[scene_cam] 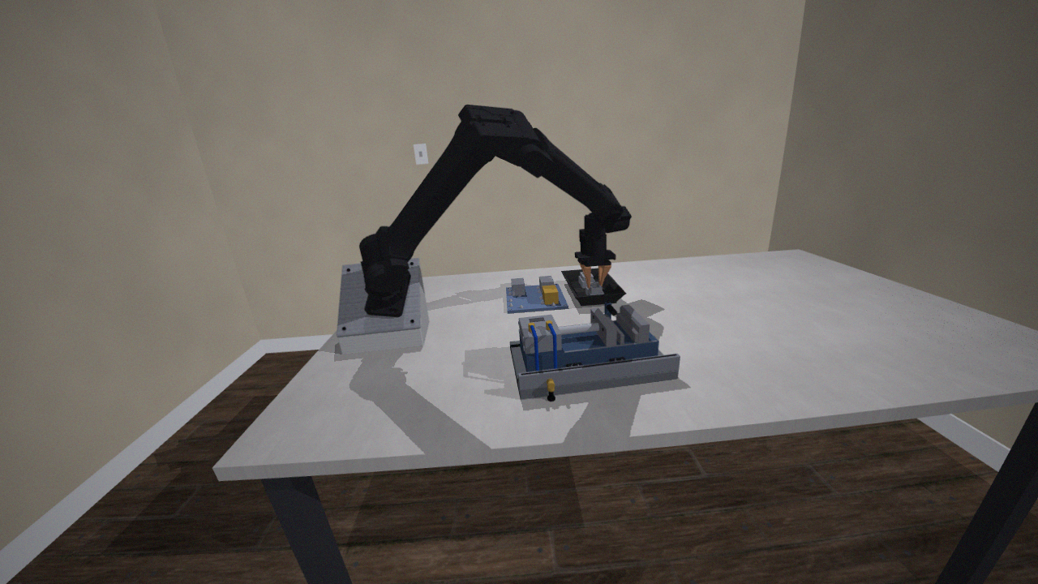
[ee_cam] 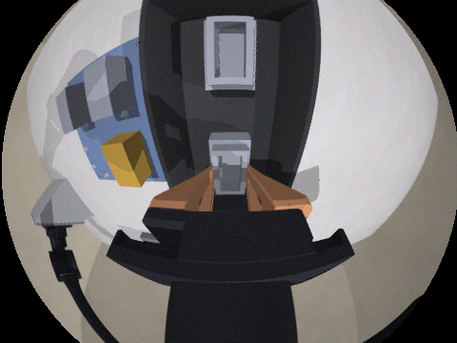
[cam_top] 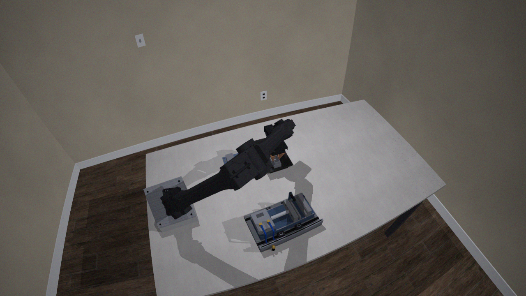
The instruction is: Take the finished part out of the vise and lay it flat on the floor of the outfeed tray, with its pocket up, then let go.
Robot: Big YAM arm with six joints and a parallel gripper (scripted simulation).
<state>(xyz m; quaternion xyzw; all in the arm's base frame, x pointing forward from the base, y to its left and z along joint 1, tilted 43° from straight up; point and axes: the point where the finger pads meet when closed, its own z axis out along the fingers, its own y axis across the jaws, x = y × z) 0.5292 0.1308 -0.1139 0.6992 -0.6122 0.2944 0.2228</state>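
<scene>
Right now the yellow block is 13 cm behind my hand and 2 cm below it. Also, from my hand: blue fixture plate 17 cm behind, 4 cm to the left, 4 cm below.
</scene>
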